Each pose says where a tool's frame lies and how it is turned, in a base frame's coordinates. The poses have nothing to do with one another.
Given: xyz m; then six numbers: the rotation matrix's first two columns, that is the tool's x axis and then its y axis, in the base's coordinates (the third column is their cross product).
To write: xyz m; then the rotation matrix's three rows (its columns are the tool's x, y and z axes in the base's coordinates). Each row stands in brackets. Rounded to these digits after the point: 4 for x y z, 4 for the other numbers.
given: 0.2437 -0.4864 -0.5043 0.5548 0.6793 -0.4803 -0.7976 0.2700 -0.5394
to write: [0.2437 -0.4864 -0.5043], [[0.5548 -0.7976 -0.2367], [0.6793 0.2700 0.6823], [-0.4803 -0.5394 0.6916]]
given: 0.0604 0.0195 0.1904 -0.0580 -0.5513 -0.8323 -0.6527 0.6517 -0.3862
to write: [0.0604 0.0195 0.1904], [[-0.0580 -0.6527 0.7553], [-0.5513 0.6517 0.5208], [-0.8323 -0.3862 -0.3976]]
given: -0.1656 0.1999 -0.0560 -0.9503 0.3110 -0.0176 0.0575 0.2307 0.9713
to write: [-0.1656 0.1999 -0.0560], [[-0.9503 0.0575 0.3061], [0.3110 0.2307 0.9220], [-0.0176 0.9713 -0.2371]]
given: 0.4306 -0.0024 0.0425 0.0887 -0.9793 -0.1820 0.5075 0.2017 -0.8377
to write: [0.4306 -0.0024 0.0425], [[0.0887 0.5075 0.8571], [-0.9793 0.2017 -0.0181], [-0.1820 -0.8377 0.5149]]
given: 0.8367 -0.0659 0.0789 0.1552 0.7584 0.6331 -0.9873 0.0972 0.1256
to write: [0.8367 -0.0659 0.0789], [[0.1552 -0.9873 0.0337], [0.7584 0.0972 -0.6446], [0.6331 0.1256 0.7639]]
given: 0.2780 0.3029 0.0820 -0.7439 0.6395 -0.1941 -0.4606 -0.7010 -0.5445
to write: [0.2780 0.3029 0.0820], [[-0.7439 -0.4606 -0.4843], [0.6395 -0.7010 -0.3157], [-0.1941 -0.5445 0.8160]]
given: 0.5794 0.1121 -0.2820 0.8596 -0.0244 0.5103 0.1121 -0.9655 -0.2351
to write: [0.5794 0.1121 -0.2820], [[0.8596 0.1121 0.4984], [-0.0244 -0.9655 0.2593], [0.5103 -0.2351 -0.8272]]
